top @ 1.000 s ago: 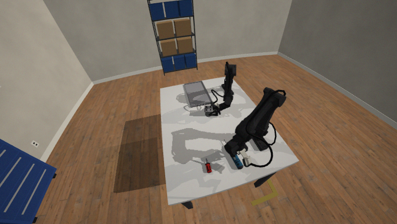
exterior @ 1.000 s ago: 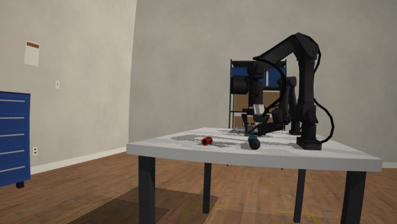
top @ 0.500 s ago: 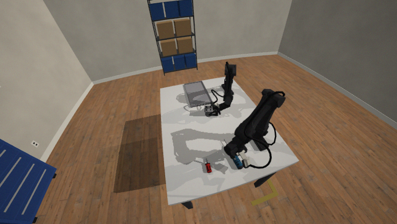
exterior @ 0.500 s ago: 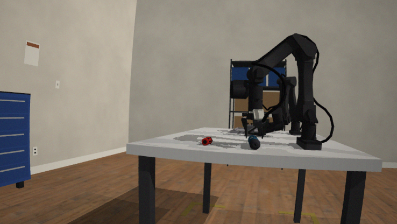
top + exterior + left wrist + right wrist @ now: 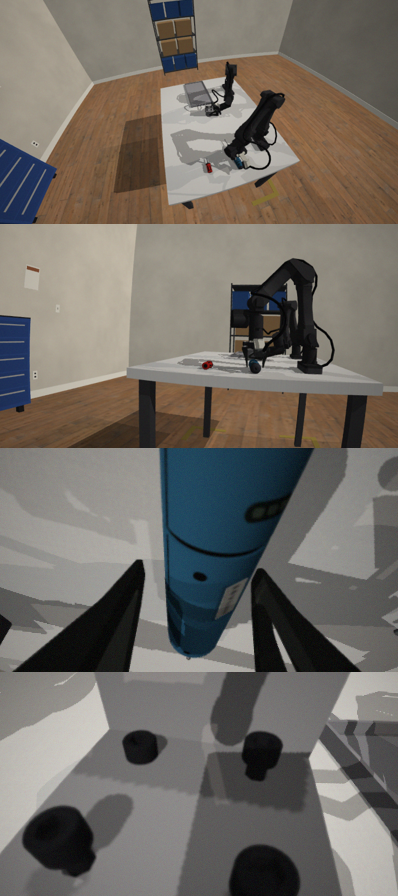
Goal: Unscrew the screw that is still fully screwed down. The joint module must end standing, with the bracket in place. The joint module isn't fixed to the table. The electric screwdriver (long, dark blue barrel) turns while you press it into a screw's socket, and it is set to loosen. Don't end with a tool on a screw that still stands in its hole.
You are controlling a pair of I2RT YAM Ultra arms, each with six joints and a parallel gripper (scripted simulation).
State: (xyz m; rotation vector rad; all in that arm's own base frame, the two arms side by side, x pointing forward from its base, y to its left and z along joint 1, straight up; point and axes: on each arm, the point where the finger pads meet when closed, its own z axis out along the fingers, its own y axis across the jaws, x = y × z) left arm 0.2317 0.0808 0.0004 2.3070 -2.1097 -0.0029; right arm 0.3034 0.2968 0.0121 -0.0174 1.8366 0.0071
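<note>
Right now the joint module is 10 mm above my right hand. The rest, counted from my right hand: bit 50 mm behind, 320 mm to the left; flat grey tray 40 mm ahead, 340 mm to the right, 20 mm below; grey bracket 50 mm above.
</note>
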